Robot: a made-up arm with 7 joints.
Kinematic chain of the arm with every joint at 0, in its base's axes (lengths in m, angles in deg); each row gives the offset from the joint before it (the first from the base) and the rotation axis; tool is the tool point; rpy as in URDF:
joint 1: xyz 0 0 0.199 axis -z
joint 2: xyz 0 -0.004 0.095 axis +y
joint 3: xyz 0 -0.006 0.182 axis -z
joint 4: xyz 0 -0.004 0.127 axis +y
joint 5: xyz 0 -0.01 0.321 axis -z
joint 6: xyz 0 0 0.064 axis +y
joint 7: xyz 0 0 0.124 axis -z
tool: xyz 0 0 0 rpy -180 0 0
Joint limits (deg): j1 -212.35..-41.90 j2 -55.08..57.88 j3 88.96..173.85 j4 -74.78..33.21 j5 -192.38..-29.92 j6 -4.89..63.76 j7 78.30..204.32
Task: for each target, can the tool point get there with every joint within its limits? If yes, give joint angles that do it. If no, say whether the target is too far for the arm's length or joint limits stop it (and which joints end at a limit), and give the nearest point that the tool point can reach.
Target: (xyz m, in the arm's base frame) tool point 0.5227 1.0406 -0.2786
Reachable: no: too far | nearest point 0.2940 0.5852 0.1384 | short by 0.658 m
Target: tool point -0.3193 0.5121 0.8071
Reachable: yes | joints -114.33 43.69 117.38 -6.73 -144.72 35.86 127.11
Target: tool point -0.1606 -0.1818 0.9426
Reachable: yes | joints -139.50 -32.13 137.76 -57.42 -115.86 33.30 185.89
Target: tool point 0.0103 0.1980 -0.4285
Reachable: no: joint limits stop it (at a limit: joint 2, joint 3, joint 4, joint 6) | nearest point 0.0265 0.5096 0.0814 | short by 0.598 m
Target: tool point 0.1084 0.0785 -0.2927
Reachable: no: joint limits stop it (at a limit: joint 1, joint 2, joint 3, joint 4, joint 6) | nearest point 0.3528 0.3689 0.0813 | short by 0.533 m
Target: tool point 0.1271 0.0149 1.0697
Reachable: yes | joints -182.90 -22.90 165.71 -16.93 -123.64 34.19 172.93
